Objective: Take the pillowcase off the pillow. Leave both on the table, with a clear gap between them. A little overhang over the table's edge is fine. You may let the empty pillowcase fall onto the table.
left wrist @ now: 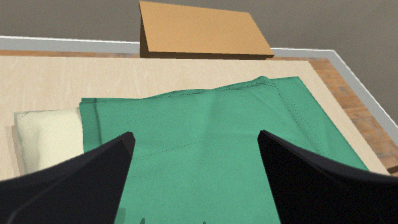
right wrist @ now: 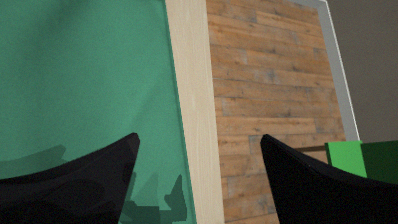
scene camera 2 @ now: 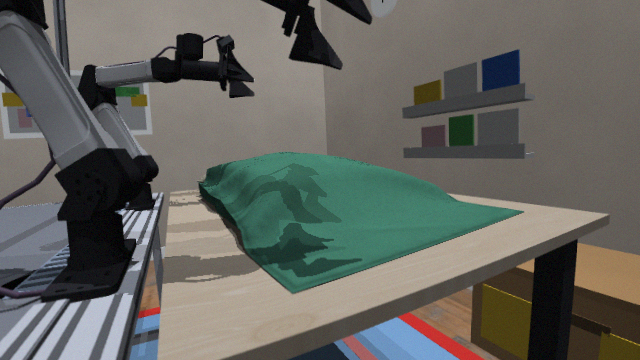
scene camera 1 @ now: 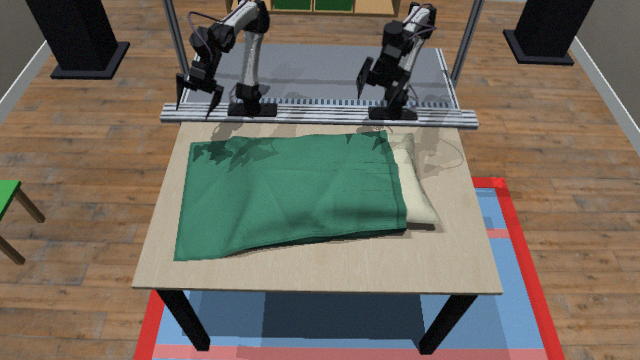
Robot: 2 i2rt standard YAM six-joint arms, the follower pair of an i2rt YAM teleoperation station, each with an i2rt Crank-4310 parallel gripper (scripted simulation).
Scene:
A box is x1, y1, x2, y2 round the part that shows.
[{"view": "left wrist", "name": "my left gripper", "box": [0, 130, 397, 223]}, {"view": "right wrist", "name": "my right gripper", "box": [0, 133, 397, 223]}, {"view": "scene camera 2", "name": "my left gripper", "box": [199, 45, 253, 97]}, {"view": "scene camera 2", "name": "my right gripper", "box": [261, 0, 371, 69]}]

